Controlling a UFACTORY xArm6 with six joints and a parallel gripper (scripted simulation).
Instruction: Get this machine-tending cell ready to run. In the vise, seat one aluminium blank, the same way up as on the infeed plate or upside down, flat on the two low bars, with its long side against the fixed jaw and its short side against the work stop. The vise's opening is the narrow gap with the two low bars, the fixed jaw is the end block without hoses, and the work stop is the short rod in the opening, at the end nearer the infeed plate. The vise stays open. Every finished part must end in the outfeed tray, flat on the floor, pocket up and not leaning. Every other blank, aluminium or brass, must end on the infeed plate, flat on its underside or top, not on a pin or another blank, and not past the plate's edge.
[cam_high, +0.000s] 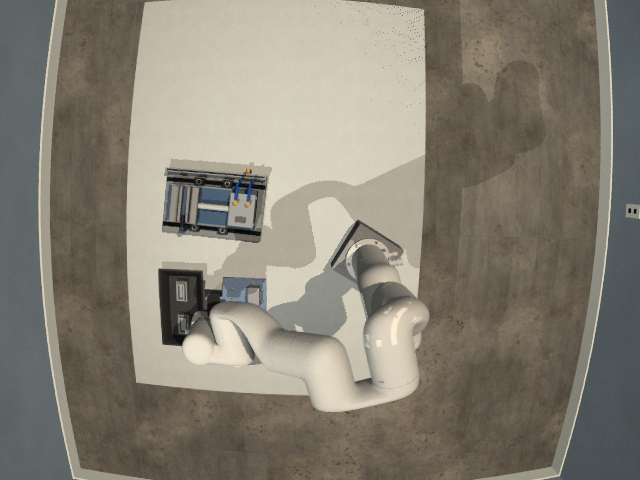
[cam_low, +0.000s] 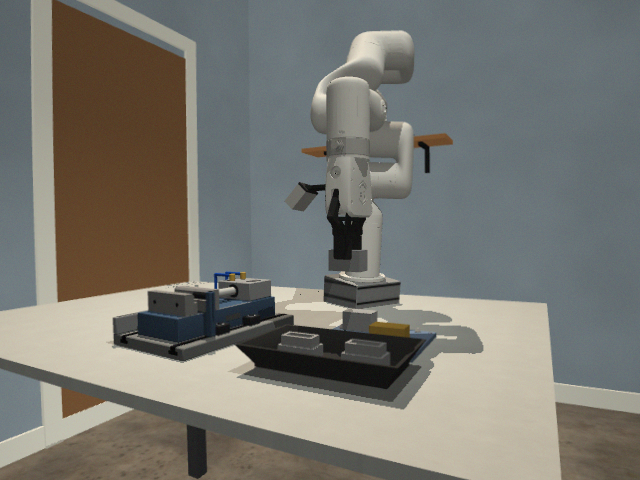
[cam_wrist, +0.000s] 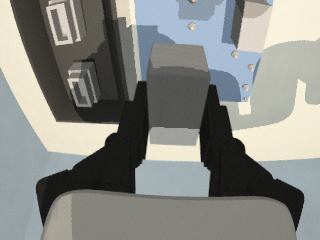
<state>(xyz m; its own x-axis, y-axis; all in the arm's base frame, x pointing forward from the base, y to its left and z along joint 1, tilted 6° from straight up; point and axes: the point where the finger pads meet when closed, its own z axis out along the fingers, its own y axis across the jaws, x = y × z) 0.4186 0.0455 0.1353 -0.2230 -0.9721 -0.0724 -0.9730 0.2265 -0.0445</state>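
The fixed jaw lies 8 cm ahead of my hand, 30 cm to the right of it and 10 cm below it. Round my hand: aluminium blank 2 cm below; then brass blank 2 cm ahead, 7 cm to the left, 15 cm below; then work stop 6 cm ahead, 25 cm to the right, 8 cm below.
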